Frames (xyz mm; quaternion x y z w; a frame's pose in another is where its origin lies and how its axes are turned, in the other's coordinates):
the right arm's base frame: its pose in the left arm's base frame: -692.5 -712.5 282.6 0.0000 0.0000 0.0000 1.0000
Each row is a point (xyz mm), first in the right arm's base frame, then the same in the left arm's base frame.
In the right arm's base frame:
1: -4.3 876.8 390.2
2: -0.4 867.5 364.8
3: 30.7 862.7 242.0
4: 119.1 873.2 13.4
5: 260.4 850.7 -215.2
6: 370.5 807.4 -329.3
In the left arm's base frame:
1: -696.8 164.3 672.8
2: -692.9 155.0 647.4
3: -661.8 150.2 524.6
4: -573.4 160.7 296.0
5: -432.1 138.2 67.4
6: -322.0 94.9 -46.7

